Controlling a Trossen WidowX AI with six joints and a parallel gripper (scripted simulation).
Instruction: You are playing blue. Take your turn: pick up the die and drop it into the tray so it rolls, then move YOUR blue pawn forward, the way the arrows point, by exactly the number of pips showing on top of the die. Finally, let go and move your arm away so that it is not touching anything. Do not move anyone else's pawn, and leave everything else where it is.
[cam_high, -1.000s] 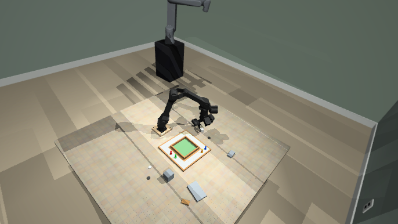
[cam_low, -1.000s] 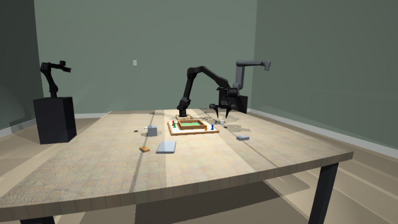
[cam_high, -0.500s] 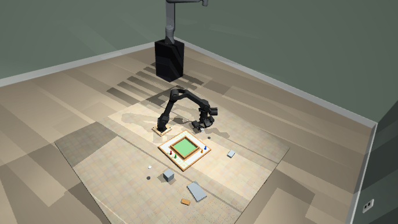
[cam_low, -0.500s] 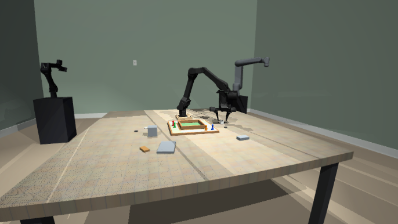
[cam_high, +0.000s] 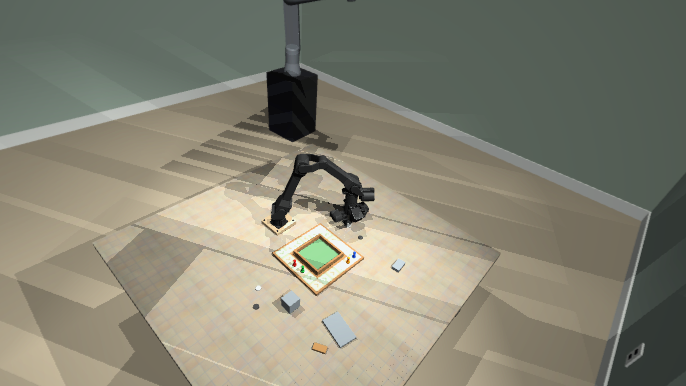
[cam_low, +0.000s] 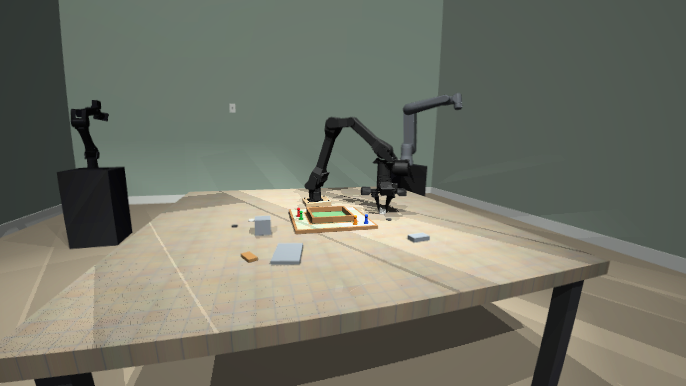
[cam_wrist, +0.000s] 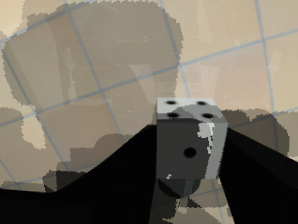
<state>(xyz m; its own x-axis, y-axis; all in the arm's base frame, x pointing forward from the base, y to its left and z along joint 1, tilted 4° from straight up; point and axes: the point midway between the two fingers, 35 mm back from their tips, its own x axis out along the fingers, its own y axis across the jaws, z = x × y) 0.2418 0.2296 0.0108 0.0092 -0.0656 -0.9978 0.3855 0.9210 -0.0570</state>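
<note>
The blue pawn is 15 cm to the right of my gripper tip, 15 cm ahead of it and 2 cm above it. From my gripper tip the other things lie so: orange pawn (19 cm to the right, 15 cm ahead, 2 cm above); white die (right at my gripper tip); green tray (25 cm to the right, 3 cm ahead).
</note>
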